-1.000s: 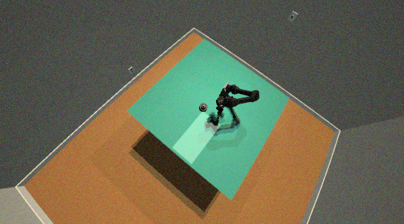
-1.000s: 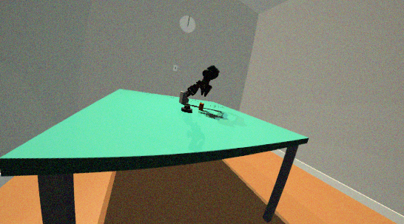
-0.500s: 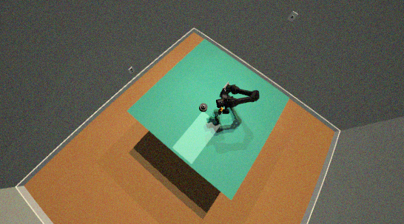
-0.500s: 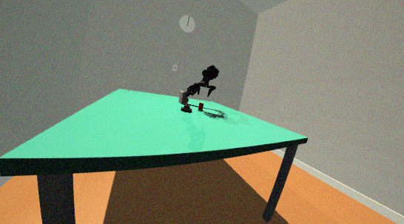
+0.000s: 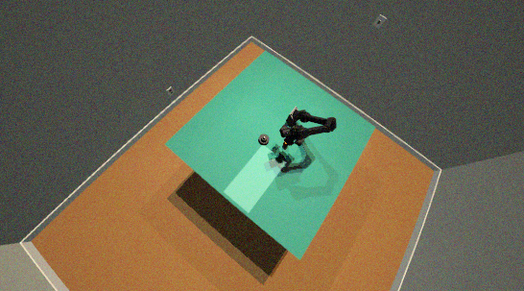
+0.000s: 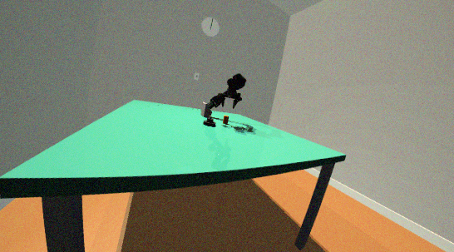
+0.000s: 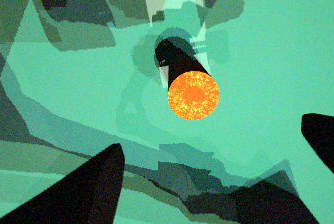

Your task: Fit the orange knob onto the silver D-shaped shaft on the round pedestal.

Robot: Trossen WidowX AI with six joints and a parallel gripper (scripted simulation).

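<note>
Now: the orange knob 80 mm below my gripper tip. The rest, counted from my gripper tip: round pedestal (70 mm ahead, 170 mm to the right, 90 mm below).
</note>
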